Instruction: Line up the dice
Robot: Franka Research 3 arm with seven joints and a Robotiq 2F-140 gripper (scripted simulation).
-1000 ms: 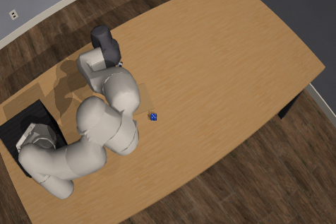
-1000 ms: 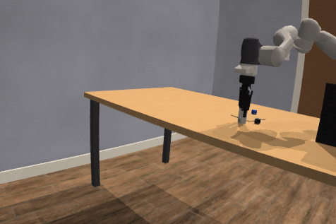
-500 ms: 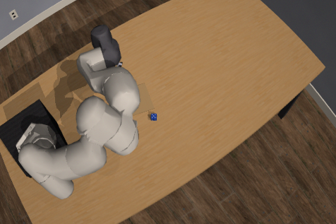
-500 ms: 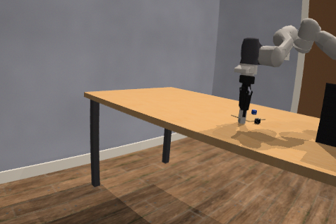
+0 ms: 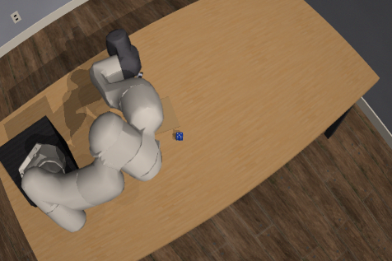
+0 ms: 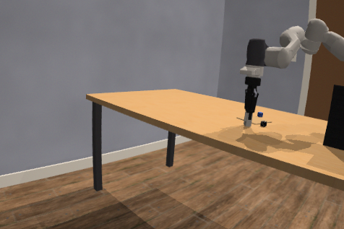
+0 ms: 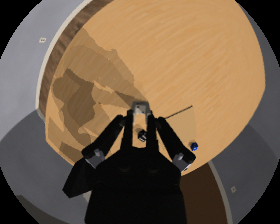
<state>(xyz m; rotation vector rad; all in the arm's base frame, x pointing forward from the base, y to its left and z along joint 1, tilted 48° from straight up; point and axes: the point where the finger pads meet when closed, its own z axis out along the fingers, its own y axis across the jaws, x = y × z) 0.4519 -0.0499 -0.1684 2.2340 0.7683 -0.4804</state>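
The thin tan mat is 15 cm to the right of my hand, 3 cm below it and 2 cm ahead of it. The rest, counted from my hand: white die 2 cm below; then black die 7 cm to the right, 6 cm behind, 2 cm below; then blue die 28 cm to the right, 3 cm ahead, 2 cm below.
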